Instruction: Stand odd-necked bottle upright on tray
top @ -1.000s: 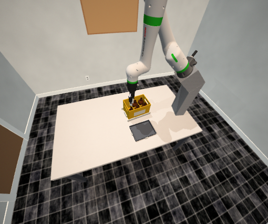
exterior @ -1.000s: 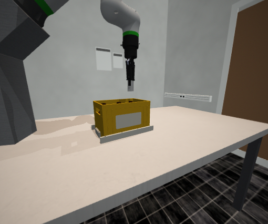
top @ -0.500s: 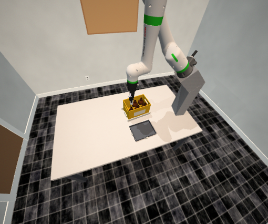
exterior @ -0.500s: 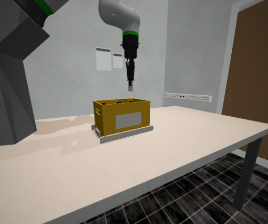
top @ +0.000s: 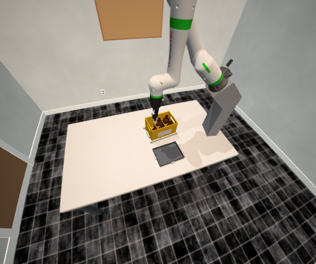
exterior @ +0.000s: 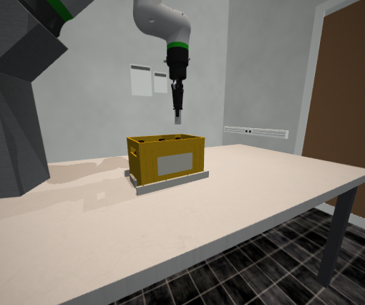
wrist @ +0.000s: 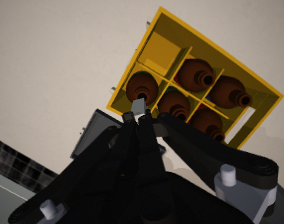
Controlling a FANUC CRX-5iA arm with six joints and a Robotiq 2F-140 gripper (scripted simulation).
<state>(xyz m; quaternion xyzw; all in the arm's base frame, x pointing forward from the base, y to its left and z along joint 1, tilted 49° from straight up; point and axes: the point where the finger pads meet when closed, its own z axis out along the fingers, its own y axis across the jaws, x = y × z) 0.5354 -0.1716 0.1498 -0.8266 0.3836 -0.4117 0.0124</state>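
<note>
My gripper is now 17 cm above the crate, 10 cm past it and 2 cm to the left of it. Also, from my hand: brown bottle (17 cm below, 8 cm behind, 2 cm to the left); then dark grey tray (25 cm below, 23 cm to the left, 2 cm ahead).
</note>
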